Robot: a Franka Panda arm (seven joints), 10 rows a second.
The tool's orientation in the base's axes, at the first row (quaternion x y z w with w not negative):
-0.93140, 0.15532, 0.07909, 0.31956
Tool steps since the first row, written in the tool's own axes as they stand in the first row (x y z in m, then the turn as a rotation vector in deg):
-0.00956, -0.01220, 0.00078, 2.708, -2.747, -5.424
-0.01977, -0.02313, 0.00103, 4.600, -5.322, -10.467
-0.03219, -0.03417, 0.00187, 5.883, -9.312, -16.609
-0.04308, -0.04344, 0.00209, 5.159, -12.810, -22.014
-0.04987, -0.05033, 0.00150, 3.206, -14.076, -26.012
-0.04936, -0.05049, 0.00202, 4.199, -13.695, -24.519
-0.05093, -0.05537, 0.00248, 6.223, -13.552, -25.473
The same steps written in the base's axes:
-0.00487, 0.01189, 0.00871, 3.738, -1.955, 5.148
-0.01076, 0.02265, 0.01727, 6.632, -3.608, 10.101
-0.01871, 0.03439, 0.02597, 9.489, -4.739, 16.873
-0.02580, 0.04405, 0.03378, 10.257, -5.301, 23.281
-0.02981, 0.05046, 0.03985, 9.045, -6.367, 27.617
-0.02930, 0.05078, 0.03940, 9.777, -5.963, 25.985
-0.02914, 0.05509, 0.04222, 11.675, -7.145, 26.151

